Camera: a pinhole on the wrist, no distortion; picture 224 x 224 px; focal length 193.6 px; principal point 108.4 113.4 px. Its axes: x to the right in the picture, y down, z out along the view. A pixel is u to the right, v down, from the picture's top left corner.
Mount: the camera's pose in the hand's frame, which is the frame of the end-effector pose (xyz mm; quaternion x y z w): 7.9 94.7 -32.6 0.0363 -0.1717 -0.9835 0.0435
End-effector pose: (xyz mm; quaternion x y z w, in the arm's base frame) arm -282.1 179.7 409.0 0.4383 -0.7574 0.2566 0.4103
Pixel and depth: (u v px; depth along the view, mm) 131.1 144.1 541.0
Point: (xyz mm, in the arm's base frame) -619.4 -60.2 56.4
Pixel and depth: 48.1 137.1 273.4
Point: -540.0 46.6 337.0
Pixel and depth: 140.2 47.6 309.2
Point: -602.5 192.0 219.1
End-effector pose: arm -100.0 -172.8 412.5 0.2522 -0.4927 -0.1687 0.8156
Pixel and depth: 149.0 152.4 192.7
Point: -259.4 -90.8 509.7
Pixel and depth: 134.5 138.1 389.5
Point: -437.7 -77.6 593.6
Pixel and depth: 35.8 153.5 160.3
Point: -188.8 -134.3 575.3
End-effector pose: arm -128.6 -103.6 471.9 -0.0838 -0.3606 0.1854 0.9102
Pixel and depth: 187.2 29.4 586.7
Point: -756.5 249.7 443.4
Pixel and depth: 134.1 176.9 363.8
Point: -436.8 -30.5 655.7
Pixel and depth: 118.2 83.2 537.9
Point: -577.8 197.8 647.5
